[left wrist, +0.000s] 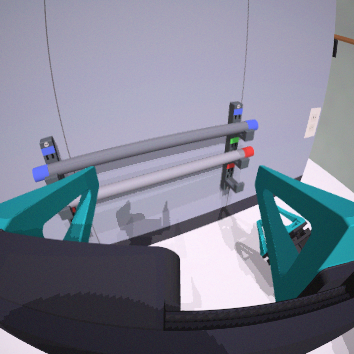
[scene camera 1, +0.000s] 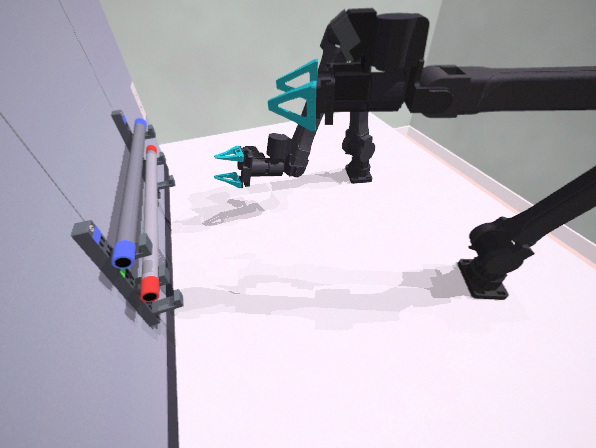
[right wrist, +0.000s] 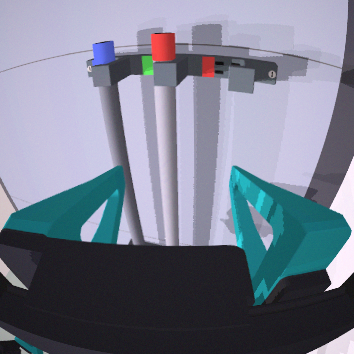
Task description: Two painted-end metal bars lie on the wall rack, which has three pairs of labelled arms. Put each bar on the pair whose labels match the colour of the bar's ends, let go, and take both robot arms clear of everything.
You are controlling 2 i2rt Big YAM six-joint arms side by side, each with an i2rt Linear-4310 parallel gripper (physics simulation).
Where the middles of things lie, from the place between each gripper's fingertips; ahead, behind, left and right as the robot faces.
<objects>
I see the red-ended bar (scene camera 1: 149, 292) 16 cm ahead of my right hand, 16 cm to the left of it and 5 cm above it. From my right hand the other things lie so: blue-ended bar (scene camera 1: 124, 250): 16 cm ahead, 16 cm to the left, 13 cm above.
Now: the blue-ended bar 260 mm ahead of my left hand, 110 mm to the right of it and 130 mm below it. Round my left hand: red-ended bar: 260 mm ahead, 110 mm to the right, 210 mm below.
</objects>
